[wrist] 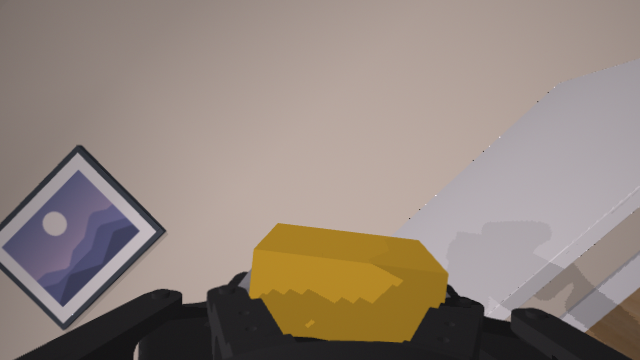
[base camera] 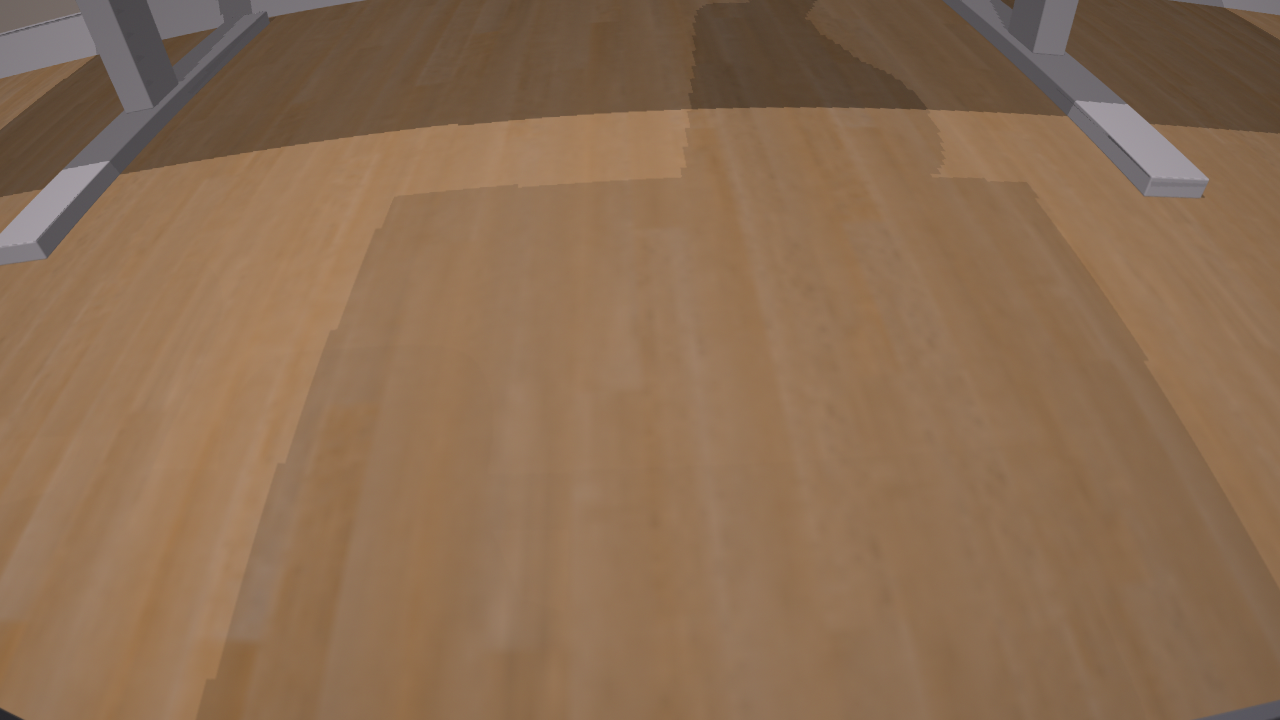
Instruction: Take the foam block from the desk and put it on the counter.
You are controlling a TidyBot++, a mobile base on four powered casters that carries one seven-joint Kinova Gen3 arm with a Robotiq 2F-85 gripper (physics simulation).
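Places are measured from the arm's base along level axes (x ahead, y left, z up), in metres.
Pixels of known places: gripper, fingertip midpoint: (wrist: 340,287).
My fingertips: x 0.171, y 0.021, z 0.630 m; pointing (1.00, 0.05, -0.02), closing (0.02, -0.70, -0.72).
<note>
Behind a point stands the place of what it marks.
My gripper (wrist: 340,287) @(x 0.171, y 0.021, z 0.630 m) is shut on the yellow foam block (wrist: 345,280) @(x 0.127, y 0.006, z 0.642 m), which sits between the black fingers at the bottom of the wrist view. The block is held up in front of a wall, clear of any surface that shows. The white desk (wrist: 590,150) @(x 0.825, y -0.364, z 0.323 m) shows its top at the right of the wrist view, with a shadow on it. In the base camera view, the desk's grey legs and feet (base camera: 1136,143) stand at the upper left and upper right. The counter does not show in either view.
A framed picture (wrist: 77,235) @(x 1.361, y 0.928, z 1.122 m) of purple hills hangs on the beige wall (wrist: 300,125) @(x 1.407, y 0.049, z 0.837 m) at the left of the wrist view. Wooden floor (base camera: 680,402) @(x 0.410, y -0.014, z -0.397 m) (wrist: 620,325) @(x 1.327, y -0.258, z -0.397 m) lies between and in front of the desk feet. Shadows fall across the floor.
</note>
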